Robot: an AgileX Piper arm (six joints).
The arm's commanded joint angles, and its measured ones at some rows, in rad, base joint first. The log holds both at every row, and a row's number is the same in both.
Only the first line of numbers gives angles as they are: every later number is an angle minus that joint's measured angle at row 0.
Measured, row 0: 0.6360, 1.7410, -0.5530, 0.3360, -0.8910, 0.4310
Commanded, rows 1 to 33: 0.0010, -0.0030, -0.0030, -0.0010, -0.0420, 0.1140; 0.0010, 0.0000, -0.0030, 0.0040, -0.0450, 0.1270; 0.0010, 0.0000, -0.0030, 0.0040, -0.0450, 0.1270; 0.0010, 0.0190, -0.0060, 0.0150, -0.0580, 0.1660; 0.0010, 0.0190, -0.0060, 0.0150, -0.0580, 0.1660; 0.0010, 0.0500, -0.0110, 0.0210, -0.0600, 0.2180; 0.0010, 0.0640, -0.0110, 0.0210, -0.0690, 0.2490; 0.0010, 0.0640, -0.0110, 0.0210, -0.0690, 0.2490; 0.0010, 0.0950, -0.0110, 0.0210, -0.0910, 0.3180; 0.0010, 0.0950, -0.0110, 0.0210, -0.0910, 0.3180; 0.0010, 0.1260, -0.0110, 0.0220, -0.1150, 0.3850; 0.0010, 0.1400, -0.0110, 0.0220, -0.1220, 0.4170; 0.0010, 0.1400, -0.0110, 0.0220, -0.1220, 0.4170; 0.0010, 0.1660, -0.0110, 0.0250, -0.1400, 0.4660; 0.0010, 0.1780, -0.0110, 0.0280, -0.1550, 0.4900; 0.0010, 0.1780, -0.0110, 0.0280, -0.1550, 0.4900; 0.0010, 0.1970, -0.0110, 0.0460, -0.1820, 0.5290; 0.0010, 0.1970, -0.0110, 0.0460, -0.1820, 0.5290; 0.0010, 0.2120, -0.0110, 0.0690, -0.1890, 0.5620; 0.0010, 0.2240, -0.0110, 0.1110, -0.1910, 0.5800; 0.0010, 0.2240, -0.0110, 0.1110, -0.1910, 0.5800; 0.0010, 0.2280, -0.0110, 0.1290, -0.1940, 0.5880; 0.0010, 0.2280, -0.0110, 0.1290, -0.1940, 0.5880; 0.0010, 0.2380, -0.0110, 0.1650, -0.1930, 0.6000; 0.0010, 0.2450, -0.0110, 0.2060, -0.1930, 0.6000; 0.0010, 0.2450, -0.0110, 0.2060, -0.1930, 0.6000; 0.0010, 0.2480, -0.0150, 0.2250, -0.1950, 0.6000; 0.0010, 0.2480, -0.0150, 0.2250, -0.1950, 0.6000; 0.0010, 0.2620, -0.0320, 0.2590, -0.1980, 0.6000; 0.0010, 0.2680, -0.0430, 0.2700, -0.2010, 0.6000; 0.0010, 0.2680, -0.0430, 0.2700, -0.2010, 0.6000; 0.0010, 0.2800, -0.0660, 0.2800, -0.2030, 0.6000; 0.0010, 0.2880, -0.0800, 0.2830, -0.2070, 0.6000
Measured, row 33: 0.0000, 0.2810, -0.0580, 0.2740, -0.1860, 0.6020
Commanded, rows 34 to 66: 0.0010, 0.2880, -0.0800, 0.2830, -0.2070, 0.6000; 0.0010, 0.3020, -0.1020, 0.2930, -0.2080, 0.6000; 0.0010, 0.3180, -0.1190, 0.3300, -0.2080, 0.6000; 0.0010, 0.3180, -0.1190, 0.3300, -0.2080, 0.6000; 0.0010, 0.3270, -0.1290, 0.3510, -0.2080, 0.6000; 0.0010, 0.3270, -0.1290, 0.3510, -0.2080, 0.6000; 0.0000, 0.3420, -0.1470, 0.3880, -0.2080, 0.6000; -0.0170, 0.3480, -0.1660, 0.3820, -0.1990, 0.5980; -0.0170, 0.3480, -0.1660, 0.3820, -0.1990, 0.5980; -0.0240, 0.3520, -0.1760, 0.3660, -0.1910, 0.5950; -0.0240, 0.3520, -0.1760, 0.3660, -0.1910, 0.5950; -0.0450, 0.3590, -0.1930, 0.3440, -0.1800, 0.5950; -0.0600, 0.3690, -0.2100, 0.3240, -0.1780, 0.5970; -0.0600, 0.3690, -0.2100, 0.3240, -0.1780, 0.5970; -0.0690, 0.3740, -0.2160, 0.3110, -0.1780, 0.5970; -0.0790, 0.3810, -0.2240, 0.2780, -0.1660, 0.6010; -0.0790, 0.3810, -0.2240, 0.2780, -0.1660, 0.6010; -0.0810, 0.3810, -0.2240, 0.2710, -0.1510, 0.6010; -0.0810, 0.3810, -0.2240, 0.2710, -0.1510, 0.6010; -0.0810, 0.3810, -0.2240, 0.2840, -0.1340, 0.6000; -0.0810, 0.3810, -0.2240, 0.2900, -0.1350, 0.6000; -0.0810, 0.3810, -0.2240, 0.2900, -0.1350, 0.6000; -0.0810, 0.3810, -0.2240, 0.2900, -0.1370, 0.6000; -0.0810, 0.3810, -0.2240, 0.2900, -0.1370, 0.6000; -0.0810, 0.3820, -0.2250, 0.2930, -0.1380, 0.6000; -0.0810, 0.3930, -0.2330, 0.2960, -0.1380, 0.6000; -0.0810, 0.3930, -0.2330, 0.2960, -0.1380, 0.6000; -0.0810, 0.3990, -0.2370, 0.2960, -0.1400, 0.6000; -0.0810, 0.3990, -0.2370, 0.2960, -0.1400, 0.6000; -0.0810, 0.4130, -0.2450, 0.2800, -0.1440, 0.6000; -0.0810, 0.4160, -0.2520, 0.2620, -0.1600, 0.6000; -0.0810, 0.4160, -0.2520, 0.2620, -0.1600, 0.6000; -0.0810, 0.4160, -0.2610, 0.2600, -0.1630, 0.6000
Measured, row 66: -0.0760, 0.4190, -0.2370, 0.2870, -0.1290, 0.6020
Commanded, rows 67 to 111: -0.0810, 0.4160, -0.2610, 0.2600, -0.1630, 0.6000; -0.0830, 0.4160, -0.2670, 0.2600, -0.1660, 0.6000; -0.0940, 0.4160, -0.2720, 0.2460, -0.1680, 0.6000; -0.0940, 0.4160, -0.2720, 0.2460, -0.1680, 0.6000; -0.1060, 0.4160, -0.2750, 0.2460, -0.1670, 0.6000; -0.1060, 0.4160, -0.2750, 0.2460, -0.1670, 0.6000; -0.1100, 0.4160, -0.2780, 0.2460, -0.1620, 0.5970; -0.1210, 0.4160, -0.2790, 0.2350, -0.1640, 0.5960; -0.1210, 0.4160, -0.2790, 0.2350, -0.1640, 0.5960; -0.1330, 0.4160, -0.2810, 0.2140, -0.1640, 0.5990; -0.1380, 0.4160, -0.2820, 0.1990, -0.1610, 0.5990; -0.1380, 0.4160, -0.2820, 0.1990, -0.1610, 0.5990; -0.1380, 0.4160, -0.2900, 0.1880, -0.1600, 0.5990; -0.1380, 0.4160, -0.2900, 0.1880, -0.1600, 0.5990; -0.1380, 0.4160, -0.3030, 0.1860, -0.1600, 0.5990; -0.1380, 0.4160, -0.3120, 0.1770, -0.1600, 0.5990; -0.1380, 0.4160, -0.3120, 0.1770, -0.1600, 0.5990; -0.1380, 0.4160, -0.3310, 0.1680, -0.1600, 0.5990; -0.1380, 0.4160, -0.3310, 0.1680, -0.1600, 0.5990; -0.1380, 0.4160, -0.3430, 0.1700, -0.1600, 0.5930; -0.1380, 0.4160, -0.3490, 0.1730, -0.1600, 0.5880; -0.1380, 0.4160, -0.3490, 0.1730, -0.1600, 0.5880; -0.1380, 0.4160, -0.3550, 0.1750, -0.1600, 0.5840; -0.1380, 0.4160, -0.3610, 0.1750, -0.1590, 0.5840; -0.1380, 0.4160, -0.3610, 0.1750, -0.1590, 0.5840; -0.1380, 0.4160, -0.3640, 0.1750, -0.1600, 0.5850; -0.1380, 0.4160, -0.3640, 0.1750, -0.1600, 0.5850; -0.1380, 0.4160, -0.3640, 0.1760, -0.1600, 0.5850; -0.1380, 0.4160, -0.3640, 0.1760, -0.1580, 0.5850; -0.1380, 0.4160, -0.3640, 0.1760, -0.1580, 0.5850; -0.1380, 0.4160, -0.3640, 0.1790, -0.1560, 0.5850; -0.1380, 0.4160, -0.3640, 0.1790, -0.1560, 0.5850; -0.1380, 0.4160, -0.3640, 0.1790, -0.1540, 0.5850; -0.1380, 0.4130, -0.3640, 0.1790, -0.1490, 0.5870; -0.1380, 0.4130, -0.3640, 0.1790, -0.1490, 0.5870; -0.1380, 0.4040, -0.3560, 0.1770, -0.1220, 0.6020; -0.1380, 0.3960, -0.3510, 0.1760, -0.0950, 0.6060; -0.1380, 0.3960, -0.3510, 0.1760, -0.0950, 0.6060; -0.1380, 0.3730, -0.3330, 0.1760, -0.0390, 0.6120; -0.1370, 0.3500, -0.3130, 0.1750, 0.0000, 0.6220; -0.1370, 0.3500, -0.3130, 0.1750, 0.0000, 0.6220; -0.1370, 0.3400, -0.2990, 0.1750, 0.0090, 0.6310; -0.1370, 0.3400, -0.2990, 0.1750, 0.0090, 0.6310; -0.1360, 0.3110, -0.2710, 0.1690, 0.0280, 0.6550; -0.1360, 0.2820, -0.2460, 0.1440, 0.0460, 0.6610
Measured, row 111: -0.1340, 0.3410, -0.2610, 0.2200, 0.0790, 0.6430
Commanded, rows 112 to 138: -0.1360, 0.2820, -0.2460, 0.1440, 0.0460, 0.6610; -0.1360, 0.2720, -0.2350, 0.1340, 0.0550, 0.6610; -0.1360, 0.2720, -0.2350, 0.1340, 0.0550, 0.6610; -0.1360, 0.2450, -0.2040, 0.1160, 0.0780, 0.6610; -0.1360, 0.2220, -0.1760, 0.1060, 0.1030, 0.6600; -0.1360, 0.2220, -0.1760, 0.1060, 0.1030, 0.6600; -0.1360, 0.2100, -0.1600, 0.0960, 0.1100, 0.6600; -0.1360, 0.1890, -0.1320, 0.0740, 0.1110, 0.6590; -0.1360, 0.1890, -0.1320, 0.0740, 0.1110, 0.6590; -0.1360, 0.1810, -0.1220, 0.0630, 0.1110, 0.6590; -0.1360, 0.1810, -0.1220, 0.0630, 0.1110, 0.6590; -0.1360, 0.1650, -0.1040, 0.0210, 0.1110, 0.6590; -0.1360, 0.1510, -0.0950, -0.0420, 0.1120, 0.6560; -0.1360, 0.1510, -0.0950, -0.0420, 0.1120, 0.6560; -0.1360, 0.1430, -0.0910, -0.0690, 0.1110, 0.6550; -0.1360, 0.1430, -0.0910, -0.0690, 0.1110, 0.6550; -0.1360, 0.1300, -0.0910, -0.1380, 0.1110, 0.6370; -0.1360, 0.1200, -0.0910, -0.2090, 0.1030, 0.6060; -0.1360, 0.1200, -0.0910, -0.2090, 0.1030, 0.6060; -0.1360, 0.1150, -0.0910, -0.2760, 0.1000, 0.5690; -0.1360, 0.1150, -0.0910, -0.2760, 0.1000, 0.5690; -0.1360, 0.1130, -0.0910, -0.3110, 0.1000, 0.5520; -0.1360, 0.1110, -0.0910, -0.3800, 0.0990, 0.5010; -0.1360, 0.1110, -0.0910, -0.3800, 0.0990, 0.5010; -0.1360, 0.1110, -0.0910, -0.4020, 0.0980, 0.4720; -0.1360, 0.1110, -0.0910, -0.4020, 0.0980, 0.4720; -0.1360, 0.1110, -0.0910, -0.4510, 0.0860, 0.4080
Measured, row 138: -0.1340, 0.1270, -0.0910, -0.3660, 0.1060, 0.5040
